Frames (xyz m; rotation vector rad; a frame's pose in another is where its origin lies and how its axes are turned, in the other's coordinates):
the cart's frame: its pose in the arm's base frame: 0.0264 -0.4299 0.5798 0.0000 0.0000 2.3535
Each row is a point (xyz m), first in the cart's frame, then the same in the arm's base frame.
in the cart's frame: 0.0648 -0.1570 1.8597
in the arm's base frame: 0.0920 -0.2732 2.4395
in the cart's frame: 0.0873 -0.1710 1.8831
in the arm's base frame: 0.0861 -0.2474 2.4629
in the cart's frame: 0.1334 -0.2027 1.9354
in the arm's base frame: 0.0760 -0.1924 2.5152
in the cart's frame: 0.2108 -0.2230 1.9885
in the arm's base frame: 0.0359 -0.1232 2.5683
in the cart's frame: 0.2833 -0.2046 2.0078
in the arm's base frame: -0.0283 -0.0848 2.5876
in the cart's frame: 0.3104 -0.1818 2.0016
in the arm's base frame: -0.0636 -0.0816 2.5814
